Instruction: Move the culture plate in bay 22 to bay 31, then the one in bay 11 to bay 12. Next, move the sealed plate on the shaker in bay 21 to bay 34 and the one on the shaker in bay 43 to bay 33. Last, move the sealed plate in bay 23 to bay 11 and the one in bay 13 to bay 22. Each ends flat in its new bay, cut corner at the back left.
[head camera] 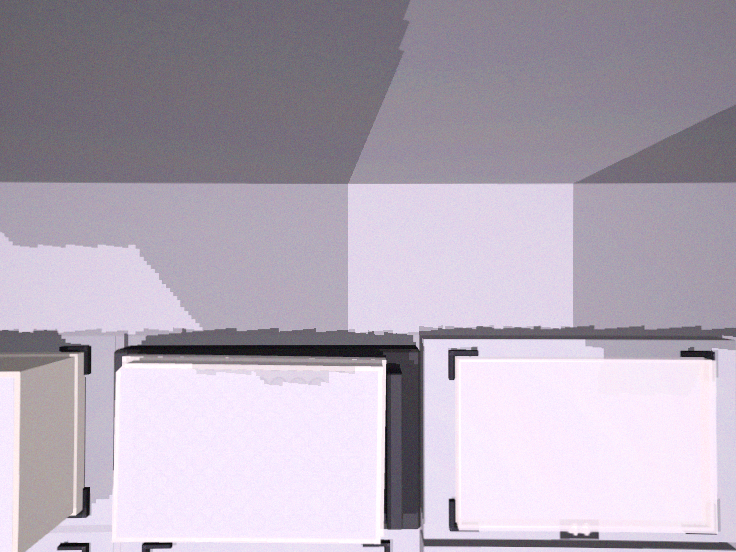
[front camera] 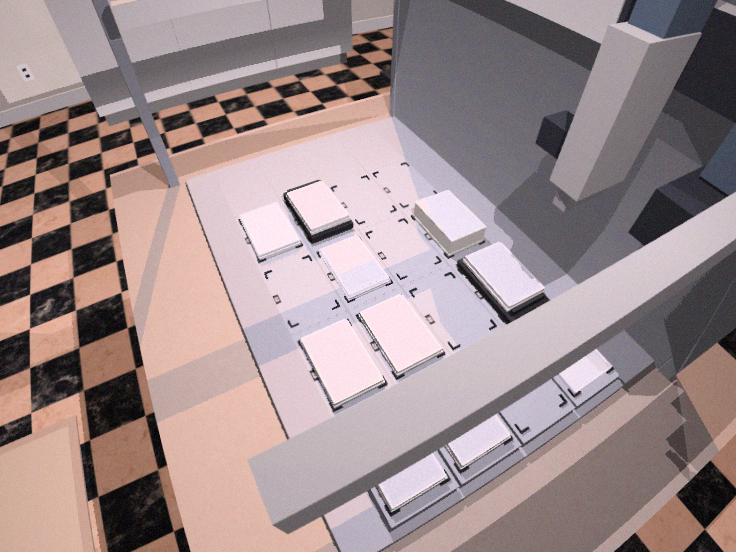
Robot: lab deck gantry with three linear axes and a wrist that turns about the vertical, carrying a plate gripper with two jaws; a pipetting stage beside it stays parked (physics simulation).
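Where they show: robot's base, link origin: (front camera: pixel 240 220).
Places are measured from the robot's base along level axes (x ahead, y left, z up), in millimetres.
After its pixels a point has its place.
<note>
The culture plate in bay 22 (front camera: pixel 355 267) {x 240, y 148, z 14 mm} and the one in bay 11 (front camera: pixel 270 230) {x 74, y 44, z 14 mm} lie flat. Sealed plates lie flat in bay 23 (front camera: pixel 401 333) {x 399, y 149, z 15 mm} and bay 13 (front camera: pixel 341 361) {x 398, y 41, z 14 mm}. A sealed plate (front camera: pixel 318 204) {x 74, y 151, z 37 mm} sits on the black shaker in bay 21; another sealed plate (front camera: pixel 504 274) {x 396, y 362, z 37 mm} (head camera: pixel 249 451) {x 392, y 367, z 37 mm} sits on the dark shaker (head camera: pixel 410 439) {x 469, y 365, z 19 mm} in bay 43. Bay 12 (front camera: pixel 303 288) {x 228, y 48, z 0 mm}, bay 31 (front camera: pixel 362 199) {x 66, y 255, z 0 mm}, bay 33 (front camera: pixel 463 308) {x 402, y 275, z 0 mm} and bay 34 (front camera: pixel 535 412) {x 610, y 250, z 15 mm} hold no plate. Cut corners cannot be made out. The gripper's jaws do not show in either view.
A tall pale block (front camera: pixel 451 219) {x 242, y 357, z 42 mm} (head camera: pixel 44 445) {x 290, y 366, z 27 mm} stands in bay 42. Other plates lie in bay 14 (front camera: pixel 414 482) {x 604, y 43, z 29 mm}, bay 24 (front camera: pixel 480 440) {x 603, y 150, z 29 mm} and bay 44 (front camera: pixel 585 371) {x 602, y 360, z 22 mm} (head camera: pixel 582 442) {x 554, y 365, z 22 mm}. A grey beam (front camera: pixel 487 380) {x 626, y 30, z 400 mm} crosses the front view. A pale column (front camera: pixel 618 112) {x 474, y 329, z 395 mm} hangs near the back wall.
</note>
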